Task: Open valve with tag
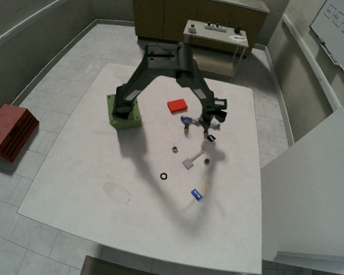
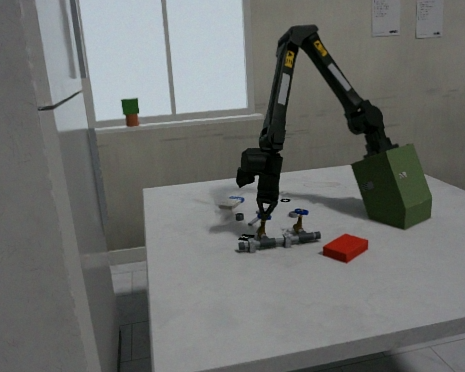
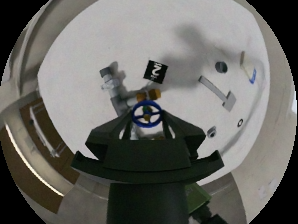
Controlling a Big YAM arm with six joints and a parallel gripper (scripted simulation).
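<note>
Now: the small black tag 80 mm below my hand, 50 mm ahead of it and 30 mm to the right of it. Round my hand: grey paddle-shaped tool 200 mm to the right, 80 mm below, 50 mm behind; then red block 200 mm behind, 170 mm to the left, 70 mm below; then blue card 370 mm to the right, 80 mm below, 20 mm ahead.
</note>
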